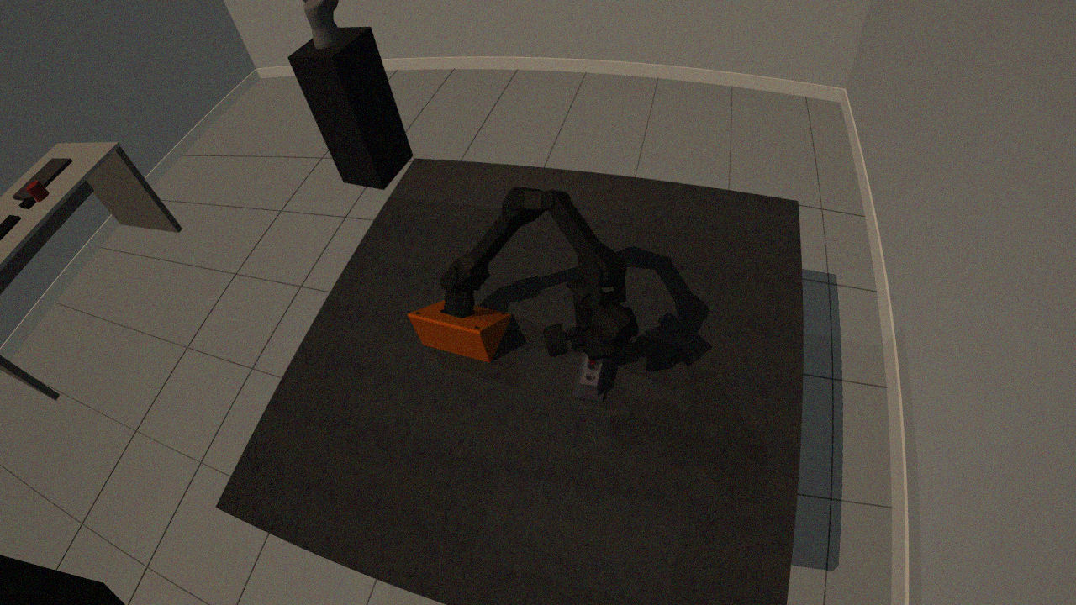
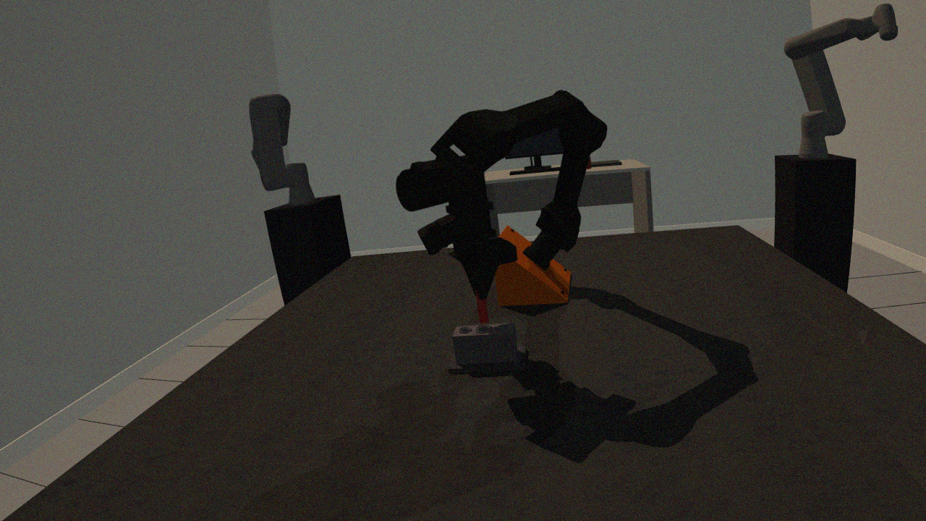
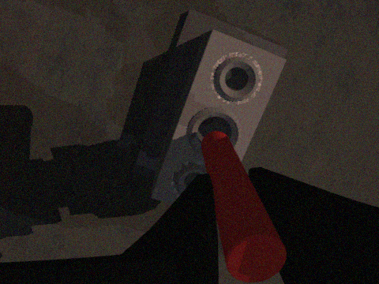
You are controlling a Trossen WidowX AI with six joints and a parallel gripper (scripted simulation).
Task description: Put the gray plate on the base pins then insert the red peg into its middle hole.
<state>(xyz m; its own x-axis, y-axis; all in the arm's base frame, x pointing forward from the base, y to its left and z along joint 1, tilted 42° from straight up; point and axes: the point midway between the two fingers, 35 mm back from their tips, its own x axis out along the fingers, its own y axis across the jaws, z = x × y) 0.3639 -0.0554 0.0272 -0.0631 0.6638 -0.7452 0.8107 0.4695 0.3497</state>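
My gripper tip is right at the red peg. Also, from my gripper tip: base 10 cm below; then gray plate 7 cm below.
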